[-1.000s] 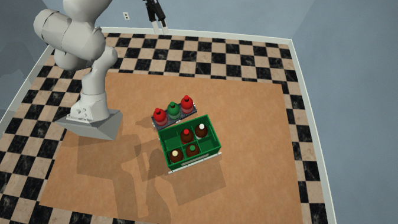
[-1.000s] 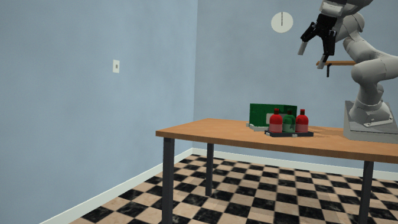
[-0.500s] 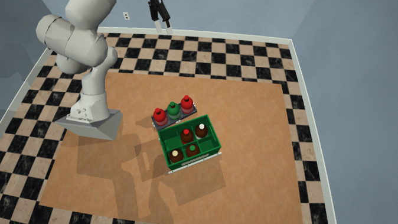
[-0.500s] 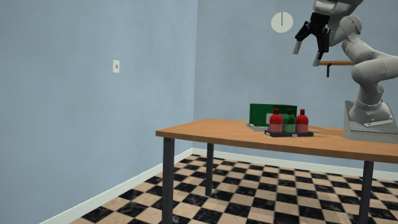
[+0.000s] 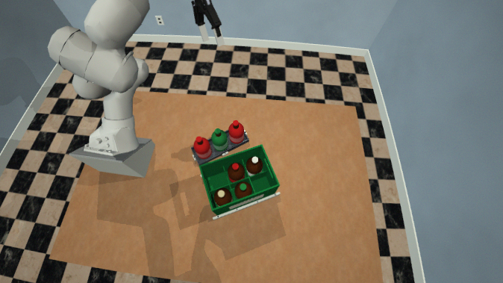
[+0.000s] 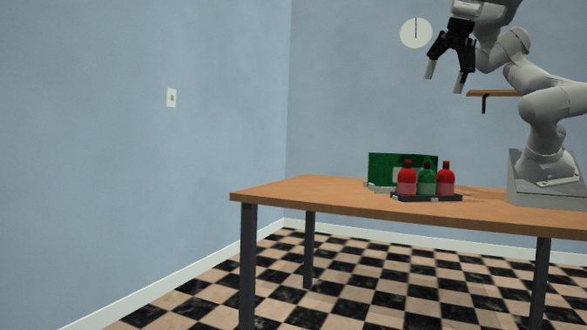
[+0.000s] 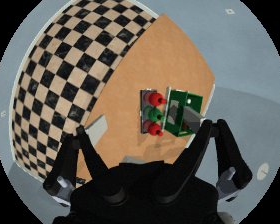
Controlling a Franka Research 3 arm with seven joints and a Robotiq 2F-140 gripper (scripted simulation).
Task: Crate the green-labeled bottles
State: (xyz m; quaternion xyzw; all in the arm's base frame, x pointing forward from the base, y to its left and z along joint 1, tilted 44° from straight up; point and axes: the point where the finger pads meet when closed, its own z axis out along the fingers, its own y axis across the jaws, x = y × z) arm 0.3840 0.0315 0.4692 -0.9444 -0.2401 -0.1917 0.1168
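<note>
Right now my hand is 340 mm above the green-labeled bottle, 270 mm to the left of it and 20 mm short of it. Round my hand: green crate 470 mm to the right, 340 mm below, 120 mm ahead; dark tray 410 mm below, 270 mm to the right, 10 mm ahead.
</note>
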